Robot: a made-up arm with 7 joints. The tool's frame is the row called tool.
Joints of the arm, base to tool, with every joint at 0 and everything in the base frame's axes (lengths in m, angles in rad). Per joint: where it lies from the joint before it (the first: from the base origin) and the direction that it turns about. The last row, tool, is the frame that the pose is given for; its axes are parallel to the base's.
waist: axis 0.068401 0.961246 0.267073 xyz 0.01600 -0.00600 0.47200
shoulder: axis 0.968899 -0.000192 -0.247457 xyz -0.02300 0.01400 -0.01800
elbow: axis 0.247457 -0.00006 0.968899 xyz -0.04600 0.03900 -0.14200
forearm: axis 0.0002 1 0.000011 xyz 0.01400 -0.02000 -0.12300
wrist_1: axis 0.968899 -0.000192 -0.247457 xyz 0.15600 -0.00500 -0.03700
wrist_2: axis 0.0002 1 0.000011 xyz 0.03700 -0.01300 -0.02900
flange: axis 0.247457 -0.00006 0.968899 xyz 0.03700 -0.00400 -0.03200
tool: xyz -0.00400 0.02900 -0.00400
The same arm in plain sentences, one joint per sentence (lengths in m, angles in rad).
The arm has seven revolute joints in a row. What follows holds with every joint at zero, and every direction is one of the base frame's.
Joint 1 lies 0.016 m along +x and 0.006 m along -y and 0.472 m along +z from the base frame's origin and rotates about the direction (0.068403, 0.961235, 0.26711).
Joint 2 lies 0.023 m along -x and 0.014 m along +y and 0.018 m along -z from joint 1 and rotates about the direction (0.968889, -0.0002, -0.247497).
Joint 3 lies 0.046 m along -x and 0.039 m along +y and 0.142 m along -z from joint 2 and rotates about the direction (0.247497, -0.0001, 0.968889).
Joint 4 lies 0.014 m along +x and 0.02 m along -y and 0.123 m along -z from joint 3 and rotates about the direction (0.0002, 1, 0).
Joint 5 lies 0.156 m along +x and 0.005 m along -y and 0.037 m along -z from joint 4 and rotates about the direction (0.968889, -0.0002, -0.247497).
Joint 6 lies 0.037 m along +x and 0.013 m along -y and 0.029 m along -z from joint 5 and rotates about the direction (0.0002, 1, 0).
Joint 7 lies 0.037 m along +x and 0.004 m along -y and 0.032 m along -z from joint 6 and rotates about the direction (0.247497, -0.0001, 0.968889).
The tool frame, which is the frame that the pose is given for, lies 0.004 m along -x and 0.029 m along +y and 0.004 m along -z from joint 7; its axes are parallel to the base frame's.

